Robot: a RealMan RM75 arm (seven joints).
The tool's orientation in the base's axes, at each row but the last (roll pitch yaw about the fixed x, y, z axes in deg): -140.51 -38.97 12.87; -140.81 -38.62 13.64; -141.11 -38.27 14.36; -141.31 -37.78 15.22; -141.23 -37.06 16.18; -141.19 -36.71 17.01; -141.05 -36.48 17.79; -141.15 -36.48 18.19; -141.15 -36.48 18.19; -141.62 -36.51 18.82
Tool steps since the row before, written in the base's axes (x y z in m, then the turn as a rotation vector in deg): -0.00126 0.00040 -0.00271 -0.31 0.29 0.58; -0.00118 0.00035 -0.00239 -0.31 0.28 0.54; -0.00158 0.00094 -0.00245 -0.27 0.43 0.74; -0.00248 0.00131 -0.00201 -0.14 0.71 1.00; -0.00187 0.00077 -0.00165 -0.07 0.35 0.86; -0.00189 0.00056 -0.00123 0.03 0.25 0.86; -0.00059 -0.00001 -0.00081 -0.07 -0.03 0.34; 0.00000 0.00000 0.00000 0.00 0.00 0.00; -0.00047 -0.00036 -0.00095 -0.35 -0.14 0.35; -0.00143 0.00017 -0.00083 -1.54 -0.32 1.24
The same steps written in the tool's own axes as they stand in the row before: -0.00259 0.00037 0.00150 0.18 -0.65 -0.24; -0.00232 0.00028 0.00132 0.15 -0.63 -0.22; -0.00254 -0.00031 0.00169 0.34 -0.80 -0.22; -0.00285 -0.00129 0.00146 0.65 -1.04 -0.14; -0.00226 -0.00076 0.00107 0.54 -0.70 -0.30; -0.00205 -0.00085 0.00068 0.60 -0.57 -0.35; -0.00094 0.00007 0.00035 0.14 -0.19 -0.25; 0.00000 0.00000 0.00000 0.00 0.00 0.00; -0.00101 0.00042 0.00021 -0.09 -0.30 -0.41; -0.00154 -0.00055 0.00030 -0.52 -1.35 -1.39
